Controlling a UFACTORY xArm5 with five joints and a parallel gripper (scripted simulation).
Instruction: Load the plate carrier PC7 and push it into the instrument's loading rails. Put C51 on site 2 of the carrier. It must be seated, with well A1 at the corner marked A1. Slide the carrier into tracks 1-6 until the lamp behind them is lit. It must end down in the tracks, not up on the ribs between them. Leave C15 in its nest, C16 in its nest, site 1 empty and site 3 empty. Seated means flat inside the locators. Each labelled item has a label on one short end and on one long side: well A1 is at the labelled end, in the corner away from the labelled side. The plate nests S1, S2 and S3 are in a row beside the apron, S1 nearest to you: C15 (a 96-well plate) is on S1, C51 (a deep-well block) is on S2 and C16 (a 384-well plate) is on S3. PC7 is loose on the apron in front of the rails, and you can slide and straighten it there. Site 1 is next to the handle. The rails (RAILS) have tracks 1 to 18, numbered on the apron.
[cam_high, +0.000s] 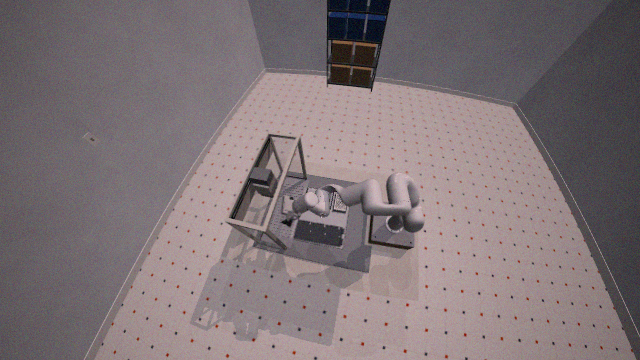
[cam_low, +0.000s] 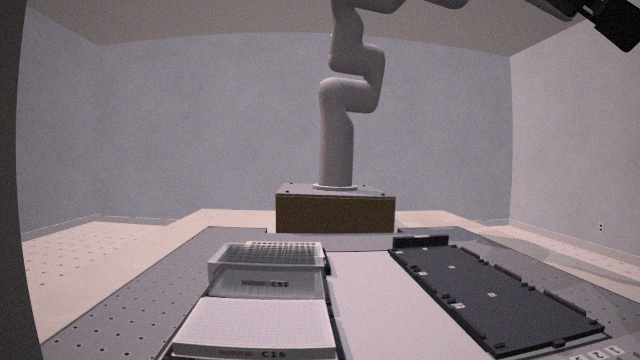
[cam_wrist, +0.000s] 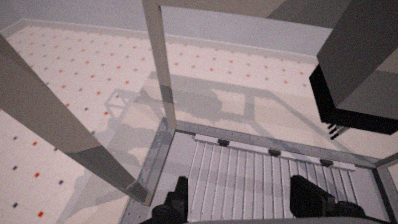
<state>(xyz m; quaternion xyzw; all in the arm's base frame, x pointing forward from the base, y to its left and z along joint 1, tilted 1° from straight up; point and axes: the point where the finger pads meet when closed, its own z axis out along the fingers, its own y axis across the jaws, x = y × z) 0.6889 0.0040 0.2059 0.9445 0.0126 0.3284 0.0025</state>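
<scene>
The nest S2 lies 230 mm behind my hand, 220 mm to the right of it and 280 mm below it. The rest, counted from my hand: instrument frame post: 230 mm ahead, 110 mm to the left, 30 mm below; then plate carrier PC7: 190 mm behind, 30 mm to the left, 260 mm below.
</scene>
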